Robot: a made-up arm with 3 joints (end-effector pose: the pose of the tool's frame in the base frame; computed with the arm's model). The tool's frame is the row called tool.
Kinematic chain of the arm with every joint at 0, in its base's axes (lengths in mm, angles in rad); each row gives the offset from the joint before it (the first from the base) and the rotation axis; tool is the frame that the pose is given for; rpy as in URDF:
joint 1: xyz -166 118.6 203.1 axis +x
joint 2: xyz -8.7 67.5 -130 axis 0.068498 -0.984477 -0.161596
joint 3: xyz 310.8 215.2 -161 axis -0.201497 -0.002 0.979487
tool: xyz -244.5 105.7 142 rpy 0 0 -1.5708
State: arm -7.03 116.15 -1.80
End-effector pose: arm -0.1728 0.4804 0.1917 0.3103 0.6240 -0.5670 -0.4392
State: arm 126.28 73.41 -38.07
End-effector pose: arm -0.0819 -0.2378 0.5012 0.3897 -0.5271 -0.5658 0.5002
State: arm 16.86 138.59 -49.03
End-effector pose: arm -0.3478 0.5000 0.4665 0.0973 -0.9052 0.2055 0.3592
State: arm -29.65 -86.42 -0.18
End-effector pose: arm -0.2608 0.3657 -0.1353 0.4425 -0.6450 0.3160 -0.5369
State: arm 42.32 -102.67 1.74
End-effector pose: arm -0.2822 0.4916 0.3427 0.7090 -0.3420 0.6019 -0.1347
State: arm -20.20 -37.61 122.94
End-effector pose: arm 0.0807 0.0899 -0.0925 0.8967 -0.2062 0.2383 0.3107
